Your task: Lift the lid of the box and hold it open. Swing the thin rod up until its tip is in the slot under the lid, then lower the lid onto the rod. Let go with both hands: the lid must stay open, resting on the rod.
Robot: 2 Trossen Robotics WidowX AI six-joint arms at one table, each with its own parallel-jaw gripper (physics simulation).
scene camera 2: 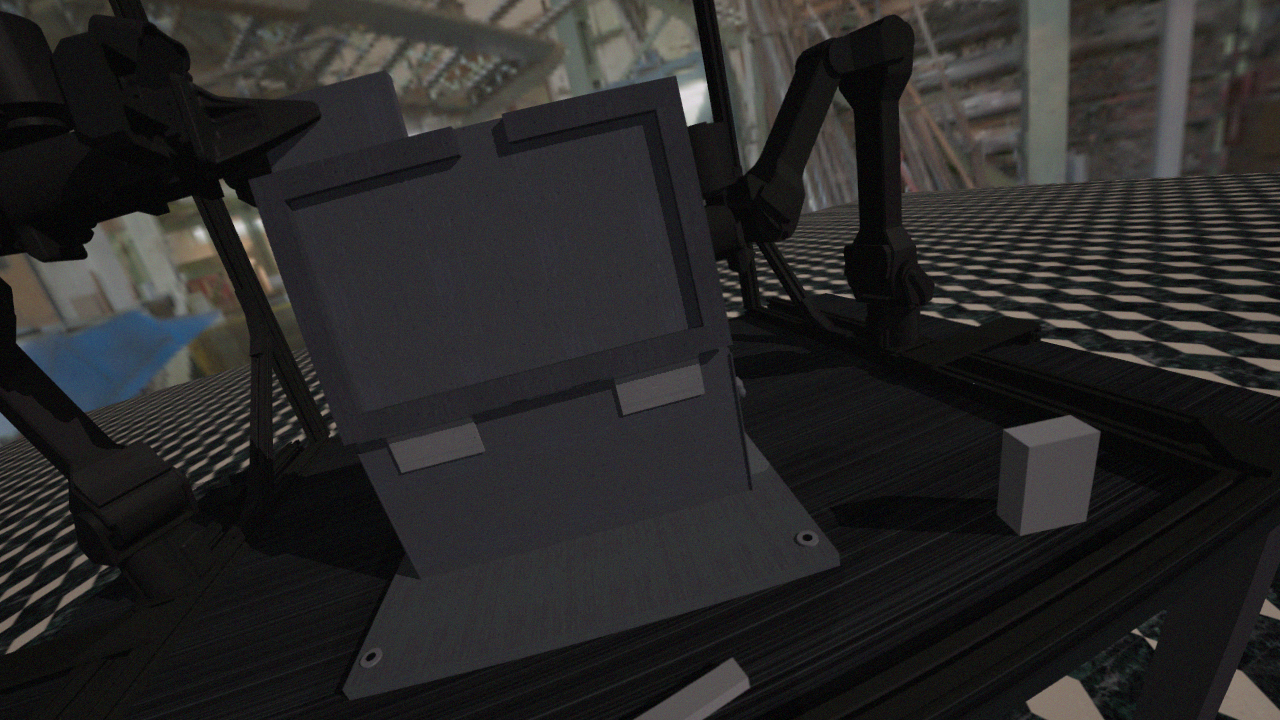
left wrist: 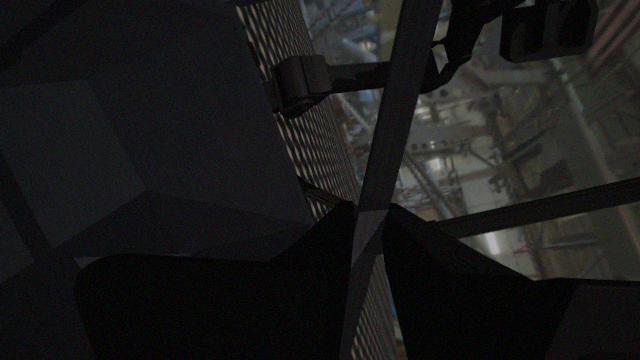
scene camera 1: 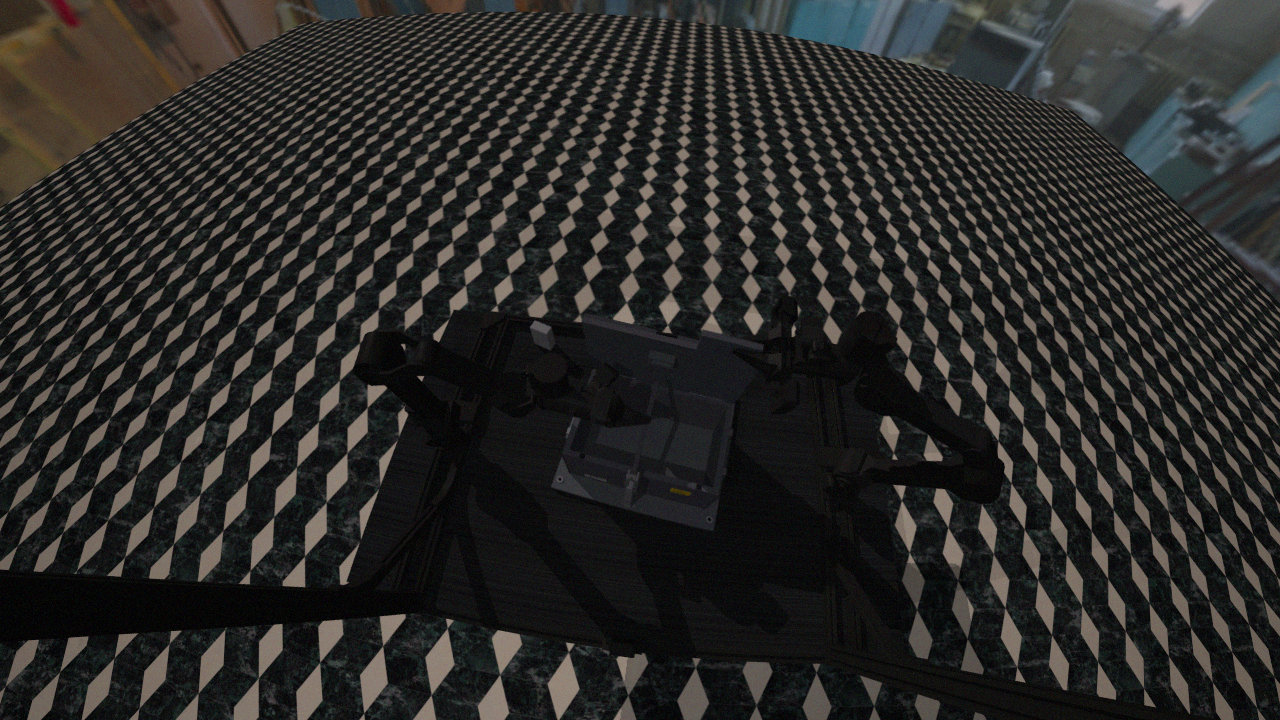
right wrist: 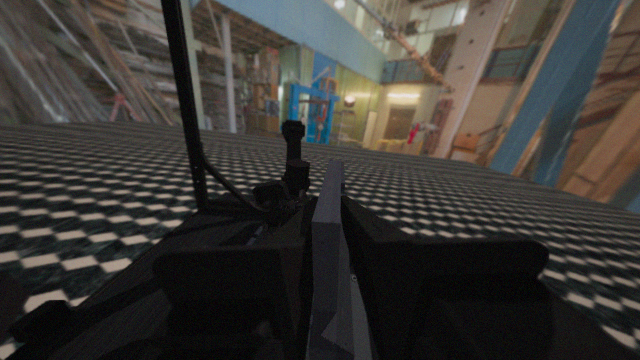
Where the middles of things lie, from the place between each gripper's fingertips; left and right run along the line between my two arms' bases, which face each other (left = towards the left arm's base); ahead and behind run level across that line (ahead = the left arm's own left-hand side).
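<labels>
Thin rod (left wrist: 414,35): my left gripper is 10 mm above it, 10 mm to the right of it and 20 mm past it. Relative to my left hand, the lid (scene camera 2: 432,276) is 60 mm above, 100 mm ahead of and 20 mm to the right of the hand, while the grey box (scene camera 1: 683,462) is 20 mm below, 10 mm to the right of and 40 mm ahead of it.
Counted from my right hand, the grey box is 190 mm below, 100 mm to the left of and 30 mm behind the hand; the thin rod is 180 mm below, 120 mm to the left of and 90 mm behind it; the lid is 110 mm below, 90 mm to the left of and 30 mm ahead of it.
</labels>
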